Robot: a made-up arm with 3 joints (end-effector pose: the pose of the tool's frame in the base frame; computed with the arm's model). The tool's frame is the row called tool.
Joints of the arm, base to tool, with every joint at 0 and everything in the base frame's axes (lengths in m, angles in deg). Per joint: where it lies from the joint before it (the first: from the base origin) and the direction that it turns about. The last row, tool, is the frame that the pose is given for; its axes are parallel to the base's.
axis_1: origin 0 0 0.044 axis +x
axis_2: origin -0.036 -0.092 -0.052 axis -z
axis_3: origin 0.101 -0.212 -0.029 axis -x
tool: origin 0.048 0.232 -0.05
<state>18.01 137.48 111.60</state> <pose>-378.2 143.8 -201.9 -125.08 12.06 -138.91</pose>
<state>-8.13 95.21 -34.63</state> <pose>-42.2 -237.3 87.7 35.37 -8.10 -95.26</pose>
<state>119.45 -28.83 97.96</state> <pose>236.1 401.0 -48.2 24.84 -24.83 -15.14</pose>
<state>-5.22 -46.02 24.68</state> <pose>83.3 -20.4 -178.4 -28.31 3.75 45.90</pose>
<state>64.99 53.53 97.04</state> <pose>-180.7 114.1 -433.2 -45.17 46.78 -29.77</pose>
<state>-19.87 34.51 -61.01</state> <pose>55.2 -176.0 211.5 44.43 -11.10 -32.89</pose>
